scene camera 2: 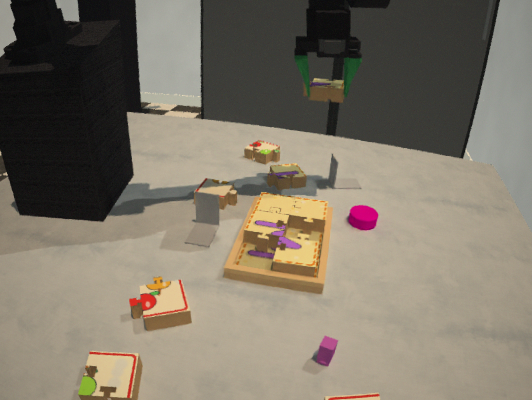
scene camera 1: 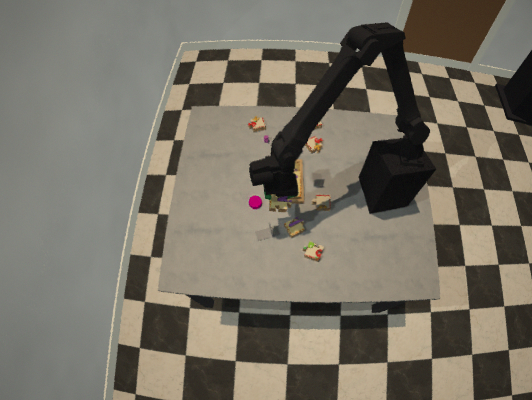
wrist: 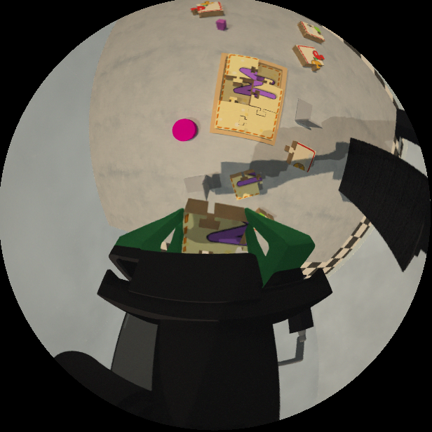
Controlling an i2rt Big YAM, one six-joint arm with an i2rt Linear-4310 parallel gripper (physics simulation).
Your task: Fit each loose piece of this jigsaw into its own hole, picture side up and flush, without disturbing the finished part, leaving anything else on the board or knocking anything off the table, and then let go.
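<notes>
My gripper (scene camera 2: 326, 93) (wrist: 214, 213) is shut on a thick yellow jigsaw piece with a purple shape (scene camera 1: 279, 205) (scene camera 2: 326, 93) (wrist: 215, 235), held high above the table, picture side up. In scene camera 1 the arm hides most of the fingers. The wooden tray (scene camera 1: 301, 190) (scene camera 2: 275, 281) (wrist: 243, 137) holds the fitted yellow part; two openings show, one at its right middle and one at its front left in scene camera 2. Another loose yellow piece with a purple stripe (scene camera 1: 295, 228) (scene camera 2: 286, 180) (wrist: 246, 186) lies picture side up on the table, apart from the tray.
Several red-bordered pieces (scene camera 1: 313, 251) (scene camera 2: 167, 302) (wrist: 302, 156) lie around the tray. A magenta disc (scene camera 1: 255, 202) (scene camera 2: 363, 217) (wrist: 184, 130), a small purple block (scene camera 1: 266, 139) (scene camera 2: 327, 350) (wrist: 221, 24) and two grey L-shaped brackets (scene camera 2: 207, 209) (wrist: 304, 111) stand on the table.
</notes>
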